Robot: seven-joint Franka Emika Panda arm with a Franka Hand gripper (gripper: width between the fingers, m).
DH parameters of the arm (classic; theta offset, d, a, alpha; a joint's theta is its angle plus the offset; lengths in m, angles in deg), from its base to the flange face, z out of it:
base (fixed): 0 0 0 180
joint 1: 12.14 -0.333 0 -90
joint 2: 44.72 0 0 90
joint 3: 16.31 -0.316 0.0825 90
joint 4: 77.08 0 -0.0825 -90
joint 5: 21.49 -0.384 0 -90
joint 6: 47.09 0 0.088 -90
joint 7: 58.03 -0.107 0 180
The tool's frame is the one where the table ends.
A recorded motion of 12 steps. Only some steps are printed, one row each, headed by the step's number.
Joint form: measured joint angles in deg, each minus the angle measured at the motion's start. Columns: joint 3, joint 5, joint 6, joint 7, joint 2, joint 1, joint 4.
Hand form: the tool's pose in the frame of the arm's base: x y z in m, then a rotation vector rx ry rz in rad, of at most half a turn. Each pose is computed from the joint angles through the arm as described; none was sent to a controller.
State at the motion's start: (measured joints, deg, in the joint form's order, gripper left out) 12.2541 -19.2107 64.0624 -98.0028 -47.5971 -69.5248 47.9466
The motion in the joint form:
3: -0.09 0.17 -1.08 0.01 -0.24 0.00 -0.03
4: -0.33 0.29 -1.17 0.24 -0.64 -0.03 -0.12
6: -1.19 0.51 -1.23 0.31 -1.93 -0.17 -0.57
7: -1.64 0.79 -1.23 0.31 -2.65 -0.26 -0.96
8: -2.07 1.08 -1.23 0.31 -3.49 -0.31 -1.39
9: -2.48 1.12 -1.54 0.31 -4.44 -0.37 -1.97
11: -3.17 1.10 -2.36 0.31 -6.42 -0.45 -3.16
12: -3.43 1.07 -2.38 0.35 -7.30 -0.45 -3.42
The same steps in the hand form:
3: 0.4415 0.2412 0.3464 2.8866 -0.2538 -0.3194
4: 0.4408 0.2433 0.3438 2.8798 -0.2395 -0.3220
6: 0.4386 0.2521 0.3366 2.8618 -0.2097 -0.3230
7: 0.4381 0.2571 0.3336 2.8520 -0.1925 -0.3181
8: 0.4381 0.2617 0.3298 2.8407 -0.1767 -0.3138
9: 0.4379 0.2666 0.3257 2.8280 -0.1647 -0.3172
11: 0.4378 0.2749 0.3168 2.8002 -0.1464 -0.3301
12: 0.4374 0.2776 0.3112 2.7892 -0.1393 -0.3352

